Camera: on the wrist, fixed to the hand. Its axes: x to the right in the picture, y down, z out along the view.
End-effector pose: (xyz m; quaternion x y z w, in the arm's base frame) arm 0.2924 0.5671 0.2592 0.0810 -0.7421 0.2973 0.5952
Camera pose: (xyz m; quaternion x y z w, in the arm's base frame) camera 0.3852 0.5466 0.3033 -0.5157 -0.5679 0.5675 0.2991
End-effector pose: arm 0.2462 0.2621 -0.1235 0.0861 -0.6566 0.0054 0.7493
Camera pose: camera 0.3272 0.1961 -0.1312 -0.4419 -0.4734 0.4670 0.6021
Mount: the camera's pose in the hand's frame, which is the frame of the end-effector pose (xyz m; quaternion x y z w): 0.0105 -0.0758 -0.0716 -0.0789 0.0832 0.6776 0.7264
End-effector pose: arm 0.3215 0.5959 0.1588 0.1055 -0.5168 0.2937 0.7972
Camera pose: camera 0.4229 0.5724 0.1466 -0.3609 -0.4037 0.7215 0.4314
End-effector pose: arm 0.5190 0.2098 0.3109 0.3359 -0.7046 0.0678 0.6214
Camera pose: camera 0.6207 0.1844 0.3118 -0.2881 -0.6931 0.4427 0.4906
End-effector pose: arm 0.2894 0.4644 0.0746 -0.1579 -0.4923 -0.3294 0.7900
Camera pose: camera 0.2895 0.3639 0.0449 -0.4832 -0.1589 0.2441 0.8256
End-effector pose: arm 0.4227 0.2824 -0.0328 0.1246 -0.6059 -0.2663 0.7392
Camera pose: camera 0.4745 0.2041 -0.0793 -0.3562 -0.4421 0.2700 0.7777
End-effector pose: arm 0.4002 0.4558 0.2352 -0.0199 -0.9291 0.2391 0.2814
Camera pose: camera 0.4369 0.4215 0.3272 -0.6861 -0.6569 0.2894 0.1181
